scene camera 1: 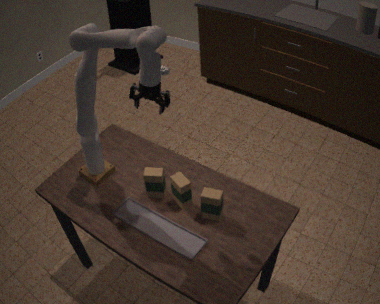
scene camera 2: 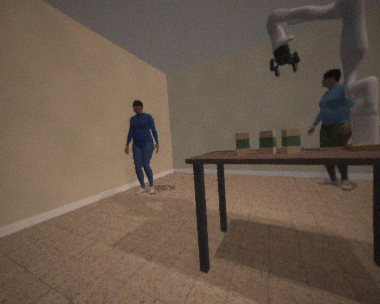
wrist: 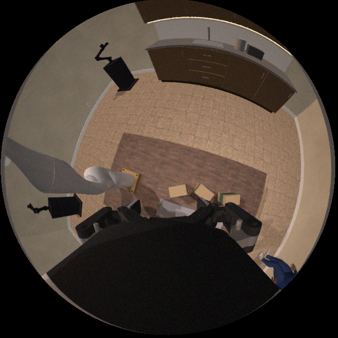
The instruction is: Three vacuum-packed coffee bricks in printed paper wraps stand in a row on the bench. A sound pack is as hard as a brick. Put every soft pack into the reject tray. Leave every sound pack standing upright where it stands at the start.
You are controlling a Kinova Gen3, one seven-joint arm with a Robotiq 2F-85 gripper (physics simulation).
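Three coffee bricks with tan tops and dark green bands stand upright in a row on the bench: the one nearest the arm's base, the middle one, turned at an angle, and the farthest one. Soft or sound cannot be told by look. The grey reject tray lies beside the row and looks empty; the gripper partly hides it in the wrist view. My gripper is open and empty, high above the bench.
The arm's base plate is at one end of the bench. A counter with drawers stands beyond. A person in dark blue and a person in lighter blue stand on the floor away from the bench.
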